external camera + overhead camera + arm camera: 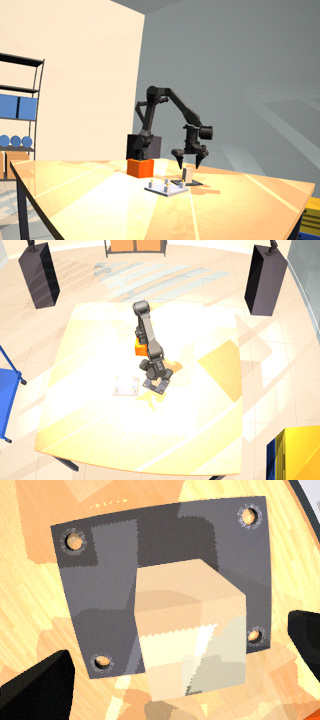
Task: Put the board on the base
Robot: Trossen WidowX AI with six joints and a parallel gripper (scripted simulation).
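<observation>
The black board lies 5 cm below my gripper tip. From my gripper tip the other things lie so: grey base 19 cm to the right, 7 cm below, 1 cm ahead.
</observation>
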